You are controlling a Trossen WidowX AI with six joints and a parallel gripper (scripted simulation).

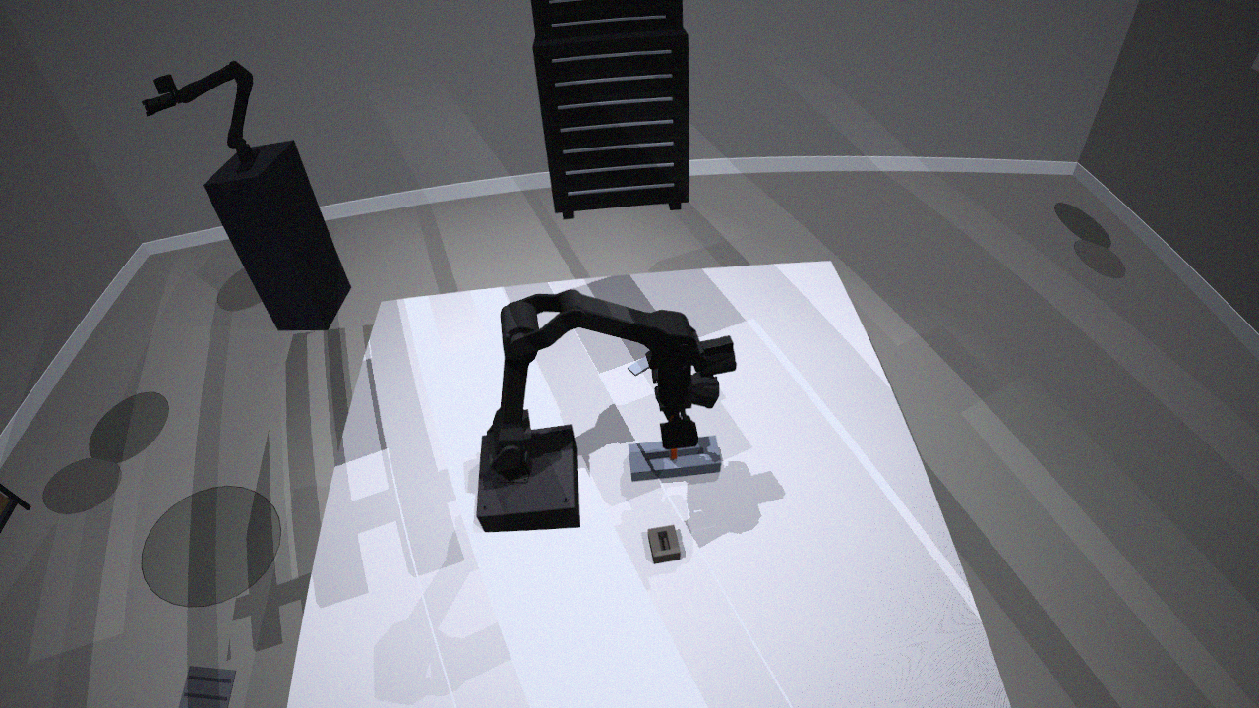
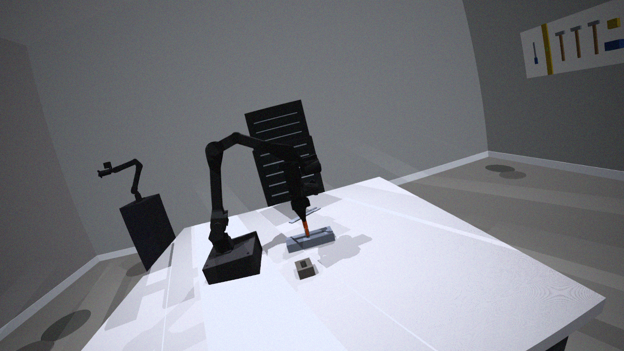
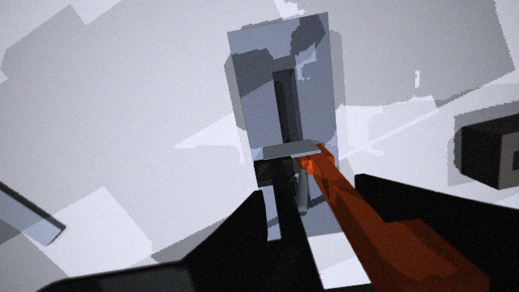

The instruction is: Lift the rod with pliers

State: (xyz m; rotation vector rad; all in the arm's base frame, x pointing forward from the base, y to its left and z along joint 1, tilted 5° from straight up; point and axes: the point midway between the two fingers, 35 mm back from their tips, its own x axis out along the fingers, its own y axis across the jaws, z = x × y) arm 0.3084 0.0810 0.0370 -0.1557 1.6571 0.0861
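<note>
Now: gripper tip 8 cm above the channel block. Also, from my gripper tip: thin grey plate (1 cm behind, 32 cm to the left, 10 cm below); tan holster (1 cm behind, 20 cm to the right, 9 cm below).
</note>
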